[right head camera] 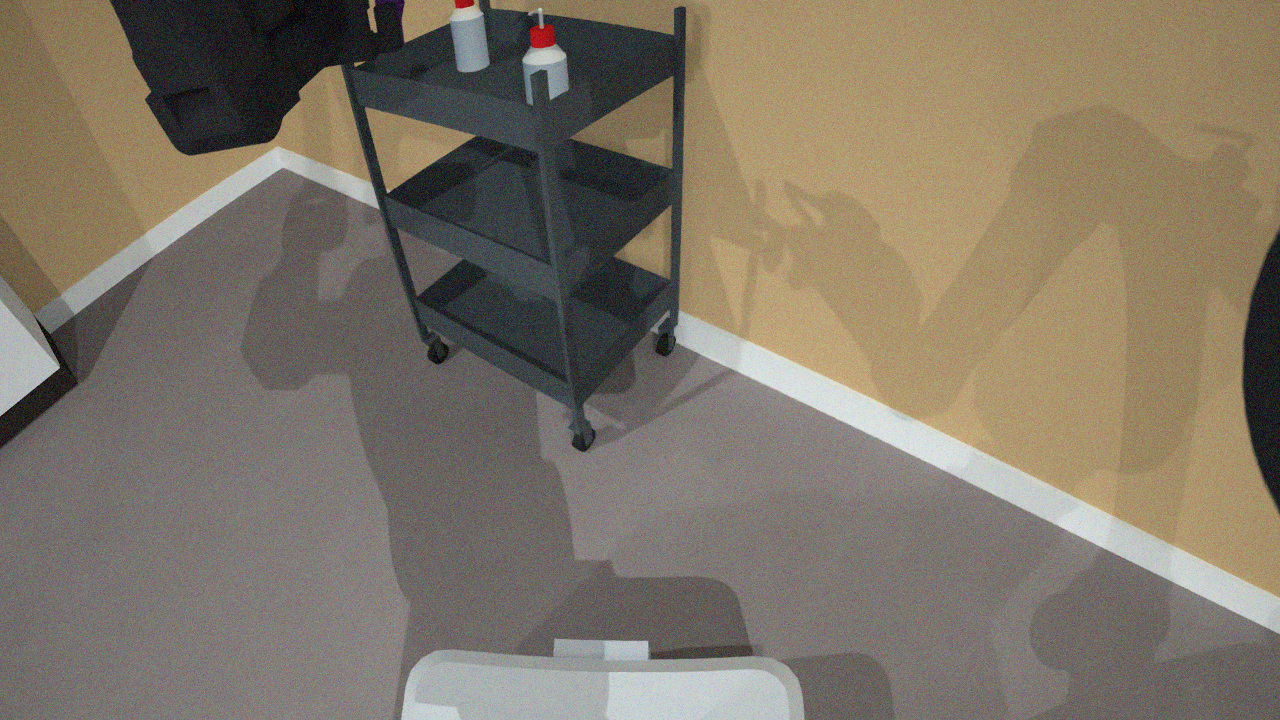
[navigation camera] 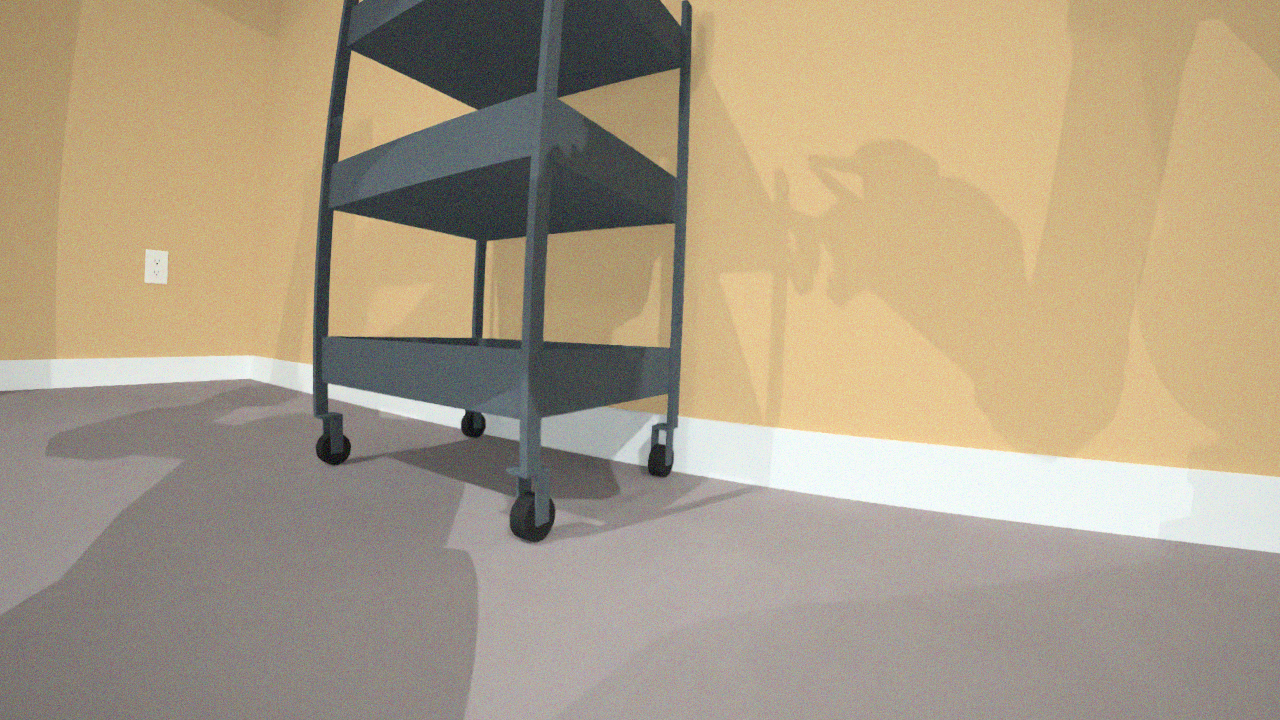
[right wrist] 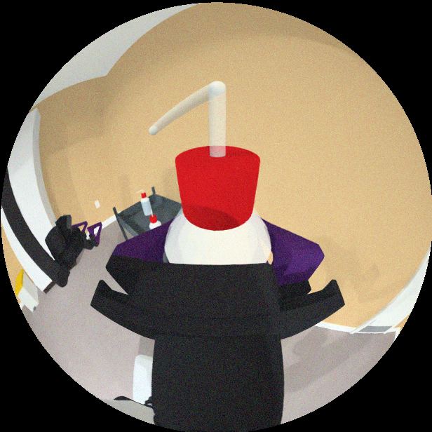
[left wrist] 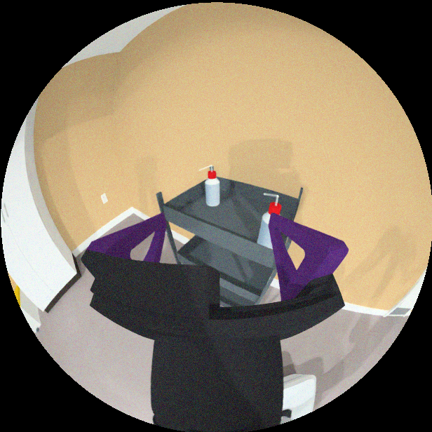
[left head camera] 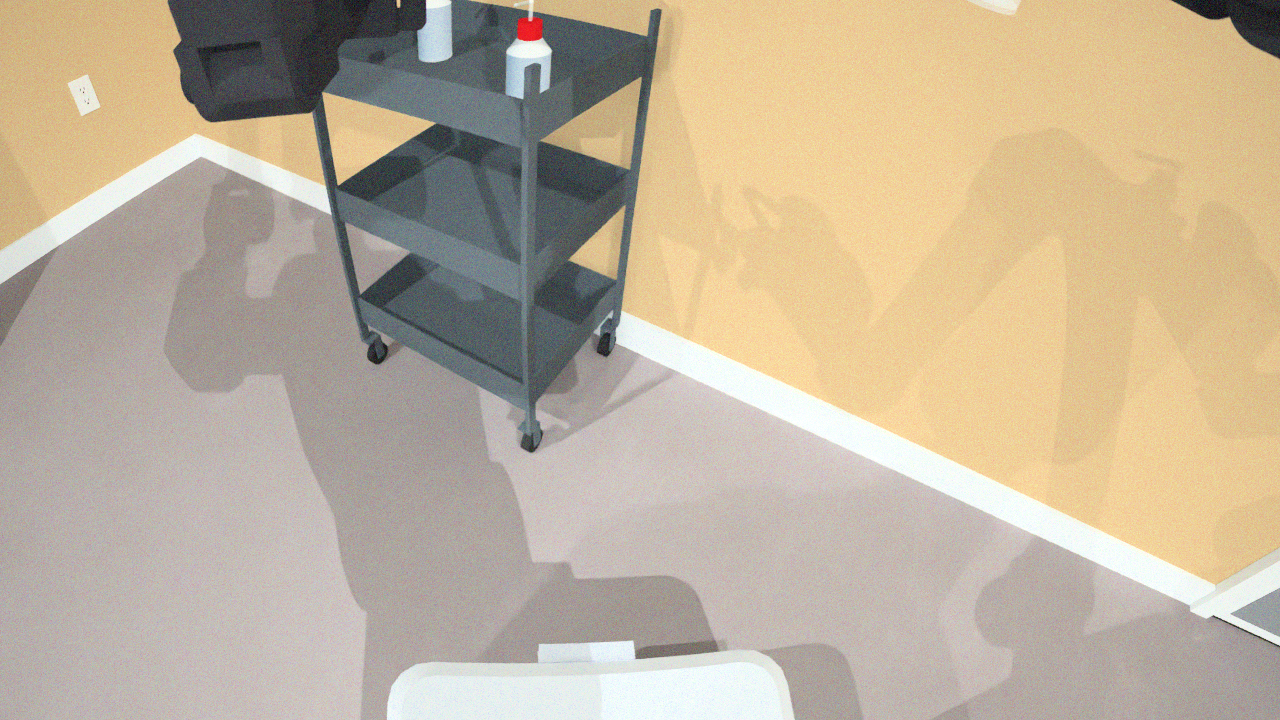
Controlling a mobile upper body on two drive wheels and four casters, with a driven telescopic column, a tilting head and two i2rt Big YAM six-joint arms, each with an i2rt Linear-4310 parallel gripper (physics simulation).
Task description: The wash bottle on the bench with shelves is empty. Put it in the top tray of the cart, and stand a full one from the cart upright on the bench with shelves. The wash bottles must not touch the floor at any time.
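The dark grey cart stands near the wall. A red-capped wash bottle stands upright in its top tray, towards the back left. A second wash bottle stands upright by the near corner post. My left gripper is open and empty, at the left of the cart in the head views. My right gripper is shut on a third wash bottle, upright and away from the cart; its fill level is hidden. The bench with shelves does not show.
The beige wall and its white baseboard run behind the cart and to the right. A white cabinet stands at the left. A yellow-topped box is beyond it. My white base is at the bottom.
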